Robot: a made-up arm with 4 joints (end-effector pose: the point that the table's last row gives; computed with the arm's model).
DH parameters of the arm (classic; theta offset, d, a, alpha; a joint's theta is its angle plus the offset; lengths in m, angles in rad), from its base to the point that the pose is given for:
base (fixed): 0 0.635 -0.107 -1.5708
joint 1: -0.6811 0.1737 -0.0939 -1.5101
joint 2: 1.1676 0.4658 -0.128 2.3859
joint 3: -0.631 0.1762 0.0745 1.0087
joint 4: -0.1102 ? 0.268 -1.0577
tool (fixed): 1.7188 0.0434 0 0
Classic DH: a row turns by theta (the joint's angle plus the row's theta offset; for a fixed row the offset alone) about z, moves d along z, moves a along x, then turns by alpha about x.
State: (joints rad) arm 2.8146 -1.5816 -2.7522 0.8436
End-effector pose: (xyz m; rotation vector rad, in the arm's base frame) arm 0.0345 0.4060 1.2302 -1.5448 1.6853 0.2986
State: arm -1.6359 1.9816 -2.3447 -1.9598
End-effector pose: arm 0.3201 -0.0543 1.1138 -0.0724 -0.4647 1.9128
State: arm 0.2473 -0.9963 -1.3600 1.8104
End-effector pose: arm -0.2408 0.5517 0.4806 -1.9272 0.5862 -0.0048
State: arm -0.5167 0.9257 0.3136 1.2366
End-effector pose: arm 0.0023 0.0244 0.7529 -0.4916 -0.1030 0.0495
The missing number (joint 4, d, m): 0.176
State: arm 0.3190 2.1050 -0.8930 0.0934
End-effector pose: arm 0.0524 0.1815 0.6951 0.7313 1.1172 -2.6593
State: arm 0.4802 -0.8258 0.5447 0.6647
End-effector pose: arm 0.0248 0.3383 0.5834 -0.9422 0.3678 1.5526
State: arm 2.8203 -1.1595 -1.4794 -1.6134
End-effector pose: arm -0.2358 0.3149 1.3396 -0.3900 1.0597 -1.2106
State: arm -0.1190 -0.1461 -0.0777 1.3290
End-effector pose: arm -0.0177 0.3543 0.7054 -1.3484 0.2263 0.4092
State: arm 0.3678 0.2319 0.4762 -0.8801
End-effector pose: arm -0.2702 0.0801 0.3940 0.6856 0.3788 -0.5155
